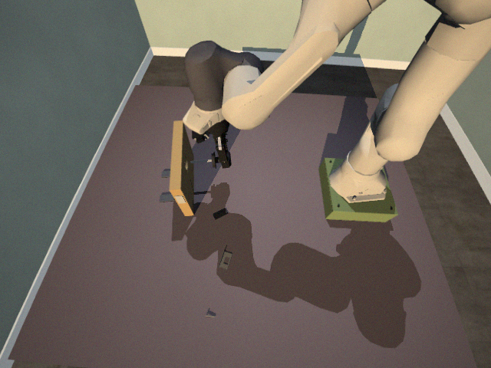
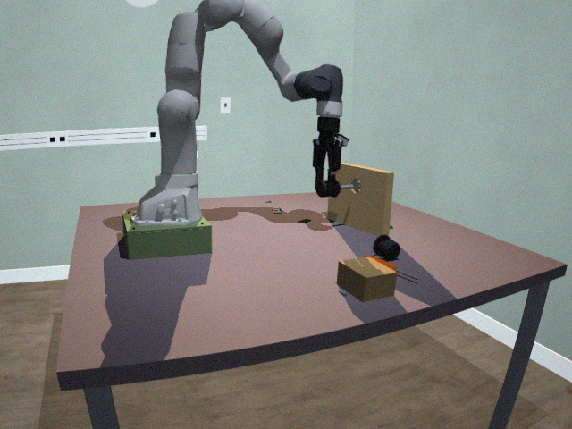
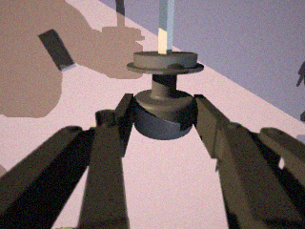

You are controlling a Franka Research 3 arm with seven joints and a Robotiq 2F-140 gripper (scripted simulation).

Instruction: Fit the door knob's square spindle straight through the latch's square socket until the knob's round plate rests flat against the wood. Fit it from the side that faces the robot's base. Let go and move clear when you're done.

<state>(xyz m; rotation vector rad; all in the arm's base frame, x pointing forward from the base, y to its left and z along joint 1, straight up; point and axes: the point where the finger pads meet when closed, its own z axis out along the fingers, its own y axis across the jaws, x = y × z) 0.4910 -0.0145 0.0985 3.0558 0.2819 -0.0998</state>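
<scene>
The wooden door panel lies 16 cm ahead of my hand, 5 cm below it and 3 cm to the left of it.
</scene>
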